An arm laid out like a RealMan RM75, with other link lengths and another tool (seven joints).
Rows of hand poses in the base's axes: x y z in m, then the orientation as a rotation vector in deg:
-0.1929, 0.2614, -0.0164, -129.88, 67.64, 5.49
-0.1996, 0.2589, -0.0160, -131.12, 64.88, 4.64
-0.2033, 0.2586, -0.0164, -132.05, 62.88, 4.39
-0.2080, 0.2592, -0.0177, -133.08, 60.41, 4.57
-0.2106, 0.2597, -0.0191, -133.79, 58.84, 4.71
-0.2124, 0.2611, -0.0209, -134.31, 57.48, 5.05
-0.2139, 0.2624, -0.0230, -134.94, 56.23, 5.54
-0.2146, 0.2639, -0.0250, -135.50, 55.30, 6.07
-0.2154, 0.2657, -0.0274, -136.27, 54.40, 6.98
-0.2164, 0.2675, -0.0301, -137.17, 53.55, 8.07
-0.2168, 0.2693, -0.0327, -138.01, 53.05, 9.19
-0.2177, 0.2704, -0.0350, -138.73, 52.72, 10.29
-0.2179, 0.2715, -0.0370, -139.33, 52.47, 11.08
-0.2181, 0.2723, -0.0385, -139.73, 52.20, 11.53
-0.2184, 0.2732, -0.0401, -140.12, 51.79, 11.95
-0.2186, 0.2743, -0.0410, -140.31, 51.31, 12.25
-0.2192, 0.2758, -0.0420, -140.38, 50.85, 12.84
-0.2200, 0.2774, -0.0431, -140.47, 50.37, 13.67
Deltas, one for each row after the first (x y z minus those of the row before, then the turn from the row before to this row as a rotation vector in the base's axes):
-0.0067, -0.0025, 0.0004, -0.35, -1.23, 1.98
-0.0037, -0.0003, -0.0004, -0.20, -0.63, 1.53
-0.0047, 0.0006, -0.0013, -0.04, -0.48, 1.95
-0.0026, 0.0005, -0.0014, -0.09, -0.26, 1.27
-0.0018, 0.0014, -0.0018, 0.05, -0.10, 1.12
-0.0015, 0.0013, -0.0021, -0.05, 0.07, 1.11
-0.0007, 0.0015, -0.0020, -0.08, 0.19, 0.89
-0.0008, 0.0018, -0.0024, -0.20, 0.51, 1.01
-0.0010, 0.0018, -0.0027, -0.30, 0.68, 1.06
-0.0004, 0.0018, -0.0026, -0.36, 0.80, 0.81
-0.0009, 0.0011, -0.0023, -0.32, 0.81, 0.66
-0.0002, 0.0011, -0.0020, -0.30, 0.60, 0.50
-0.0002, 0.0008, -0.0015, -0.19, 0.31, 0.39
-0.0003, 0.0009, -0.0016, -0.14, 0.25, 0.47
-0.0002, 0.0011, -0.0009, 0.04, 0.11, 0.43
-0.0006, 0.0015, -0.0010, 0.19, 0.29, 0.43
-0.0008, 0.0016, -0.0011, 0.22, 0.46, 0.50

